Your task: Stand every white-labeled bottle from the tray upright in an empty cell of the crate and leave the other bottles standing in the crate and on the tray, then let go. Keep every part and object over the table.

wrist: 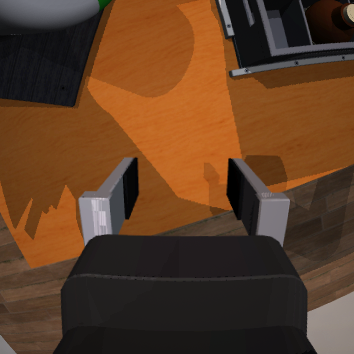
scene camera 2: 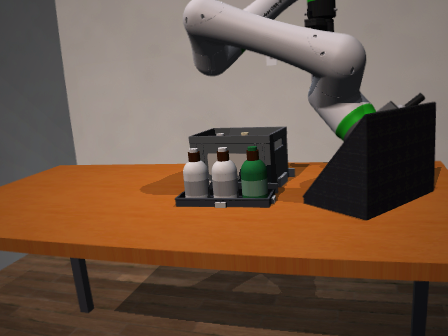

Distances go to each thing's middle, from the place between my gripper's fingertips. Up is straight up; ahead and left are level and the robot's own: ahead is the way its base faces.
The green bottle (scene camera 2: pixel 254 182) lies 28 cm to the left of my hand, 25 cm ahead of it and 24 cm below it.
